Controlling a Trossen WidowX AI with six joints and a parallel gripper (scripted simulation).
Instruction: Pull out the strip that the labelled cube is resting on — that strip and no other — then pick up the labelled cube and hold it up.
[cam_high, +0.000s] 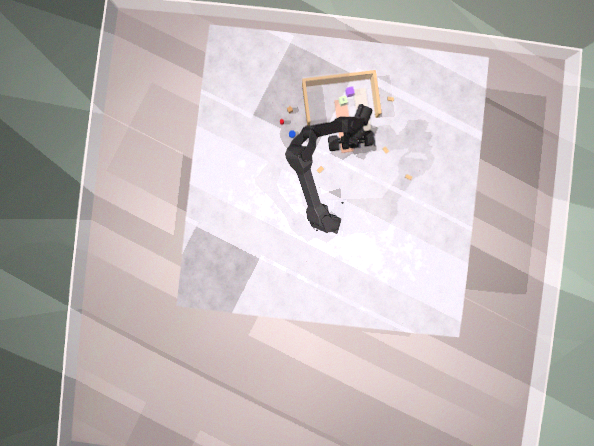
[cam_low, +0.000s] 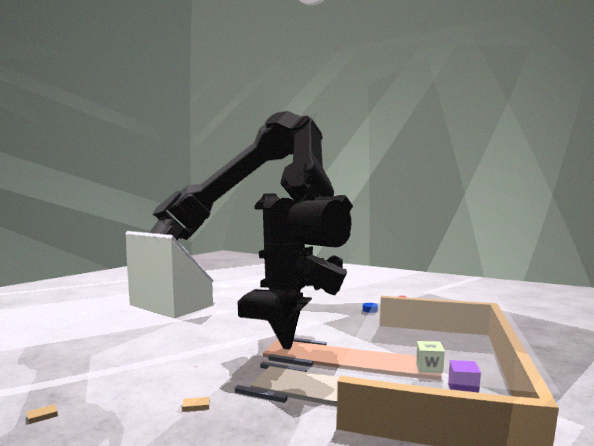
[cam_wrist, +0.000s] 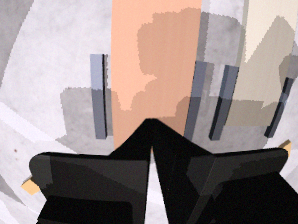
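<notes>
My gripper tip is 19 cm short of the green cube marked w, 7 cm to the right of it and 2 cm below it. Also, from my gripper tip: blue disc 1 cm behind, 25 cm to the left; red piece 3 cm ahead, 31 cm to the left, 1 cm above.
</notes>
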